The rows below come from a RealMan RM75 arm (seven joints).
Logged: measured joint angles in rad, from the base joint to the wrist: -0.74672, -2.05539, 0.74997, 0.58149, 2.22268, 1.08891, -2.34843; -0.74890, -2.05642, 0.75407, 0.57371, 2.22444, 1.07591, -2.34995; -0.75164, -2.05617, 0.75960, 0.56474, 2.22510, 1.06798, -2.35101; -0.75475, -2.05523, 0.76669, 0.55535, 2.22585, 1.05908, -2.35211; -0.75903, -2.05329, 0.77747, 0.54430, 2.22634, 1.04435, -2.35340; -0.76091, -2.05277, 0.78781, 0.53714, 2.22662, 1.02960, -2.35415; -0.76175, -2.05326, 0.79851, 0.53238, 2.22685, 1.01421, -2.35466; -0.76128, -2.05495, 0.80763, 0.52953, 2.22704, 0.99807, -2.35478; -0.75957, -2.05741, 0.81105, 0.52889, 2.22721, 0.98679, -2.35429; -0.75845, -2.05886, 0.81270, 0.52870, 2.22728, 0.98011, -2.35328; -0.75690, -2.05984, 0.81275, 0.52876, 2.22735, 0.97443, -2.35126; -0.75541, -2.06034, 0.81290, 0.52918, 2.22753, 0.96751, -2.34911
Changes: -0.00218, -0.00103, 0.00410, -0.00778, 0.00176, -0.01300, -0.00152; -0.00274, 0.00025, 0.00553, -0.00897, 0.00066, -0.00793, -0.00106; -0.00311, 0.00094, 0.00709, -0.00939, 0.00075, -0.00890, -0.00110; -0.00428, 0.00194, 0.01078, -0.01105, 0.00049, -0.01473, -0.00129; -0.00188, 0.00052, 0.01034, -0.00716, 0.00028, -0.01475, -0.00075; -0.00084, -0.00049, 0.01070, -0.00476, 0.00023, -0.01539, -0.00051; 0.00047, -0.00169, 0.00912, -0.00285, 0.00019, -0.01614, -0.00012; 0.00171, -0.00246, 0.00342, -0.00064, 0.00017, -0.01128, 0.00049; 0.00112, -0.00145, 0.00165, -0.00019, 0.00007, -0.00668, 0.00101; 0.00155, -0.00098, 0.00005, 0.00006, 0.00007, -0.00568, 0.00202; 0.00149, -0.00050, 0.00015, 0.00042, 0.00018, -0.00692, 0.00215
